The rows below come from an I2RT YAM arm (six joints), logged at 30 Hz.
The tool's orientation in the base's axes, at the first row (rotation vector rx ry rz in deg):
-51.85, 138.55, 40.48
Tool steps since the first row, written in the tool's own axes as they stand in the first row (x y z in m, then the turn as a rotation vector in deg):
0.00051, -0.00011, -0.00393, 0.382, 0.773, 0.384
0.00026, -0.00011, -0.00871, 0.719, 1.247, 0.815
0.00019, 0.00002, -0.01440, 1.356, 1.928, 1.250
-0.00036, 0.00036, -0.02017, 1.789, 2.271, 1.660
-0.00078, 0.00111, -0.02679, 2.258, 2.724, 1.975
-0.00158, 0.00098, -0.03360, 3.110, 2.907, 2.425
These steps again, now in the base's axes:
-0.00120, -0.00268, 0.00267, -0.707, 0.560, -0.280
-0.00215, -0.00544, 0.00645, -1.164, 0.973, -0.659
-0.00354, -0.00876, 0.01087, -1.967, 1.386, -1.152
-0.00476, -0.01176, 0.01568, -2.403, 1.658, -1.610
-0.00656, -0.01507, 0.02119, -2.962, 1.927, -1.983
-0.00754, -0.01890, 0.02680, -3.560, 1.926, -2.760

